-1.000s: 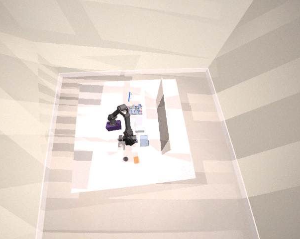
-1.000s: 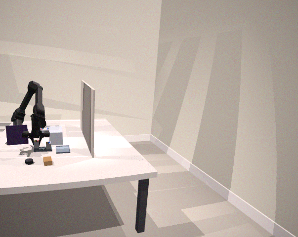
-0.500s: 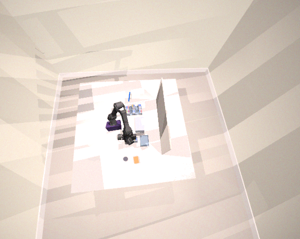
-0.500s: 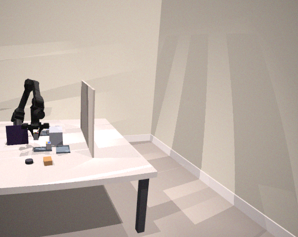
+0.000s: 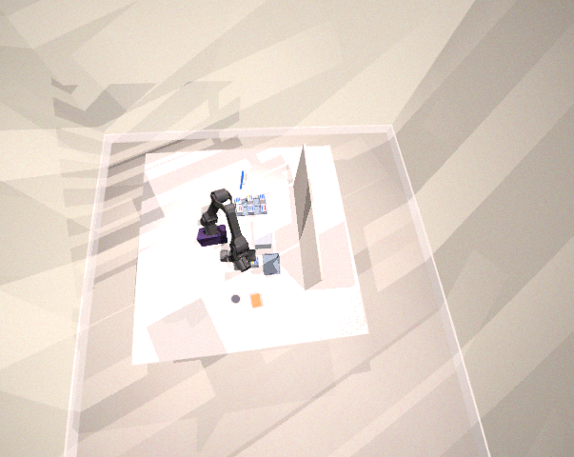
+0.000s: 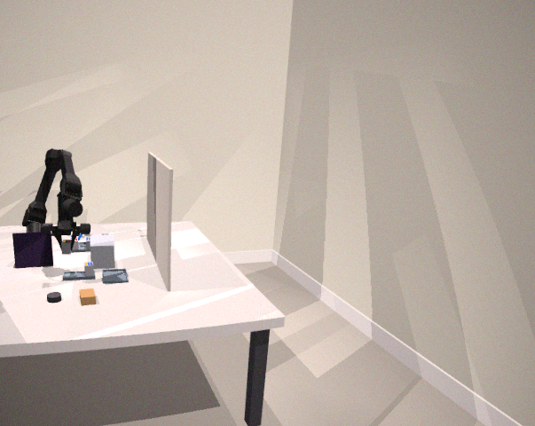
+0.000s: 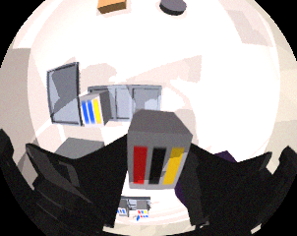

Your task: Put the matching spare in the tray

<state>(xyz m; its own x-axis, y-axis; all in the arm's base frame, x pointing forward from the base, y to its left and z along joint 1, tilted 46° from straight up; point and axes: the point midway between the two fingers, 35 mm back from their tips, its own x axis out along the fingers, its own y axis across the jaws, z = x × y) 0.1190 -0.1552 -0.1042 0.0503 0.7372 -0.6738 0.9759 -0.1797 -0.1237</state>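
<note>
The tray lies 18 cm ahead of my gripper tip, 5 cm to the right of it and 11 cm below it. The rest, counted from my gripper tip: black puck (7 cm behind, 20 cm to the right, 10 cm below); then tall thin panel (40 cm ahead, 9 cm to the left, 11 cm above); then grey box (17 cm ahead, 14 cm to the left, 6 cm below).
</note>
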